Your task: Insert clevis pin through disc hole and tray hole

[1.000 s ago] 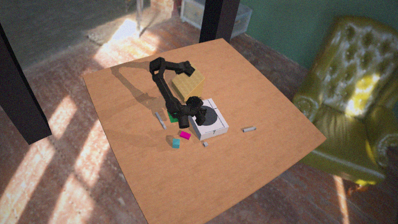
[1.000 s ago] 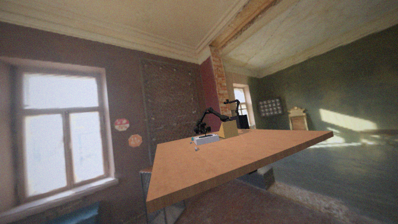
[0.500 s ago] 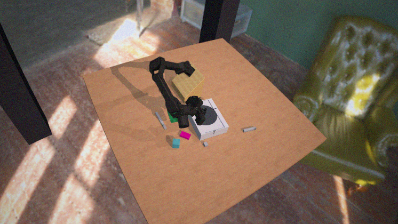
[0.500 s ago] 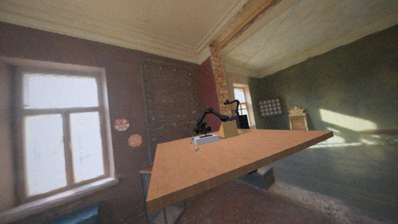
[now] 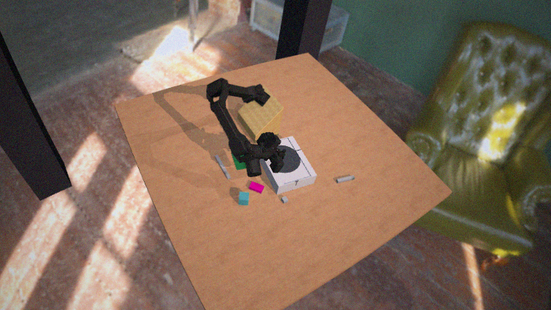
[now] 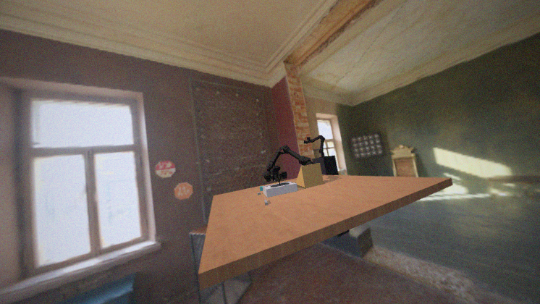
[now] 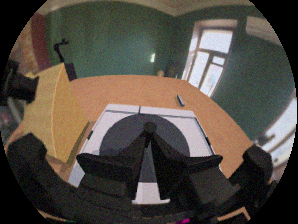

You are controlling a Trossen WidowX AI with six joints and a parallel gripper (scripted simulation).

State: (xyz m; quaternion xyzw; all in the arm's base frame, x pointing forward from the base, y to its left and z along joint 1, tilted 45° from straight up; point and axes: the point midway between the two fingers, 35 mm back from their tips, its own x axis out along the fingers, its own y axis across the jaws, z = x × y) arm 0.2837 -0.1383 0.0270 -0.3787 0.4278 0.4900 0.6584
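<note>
My gripper tip is now 1 cm short of the rimmed tray and 4 cm above it. The rest, counted from my gripper tip: dark clevis pin: 1 cm below; dark grey disc: 3 cm below; magenta block: 4 cm ahead, 17 cm to the right, 8 cm below.
</note>
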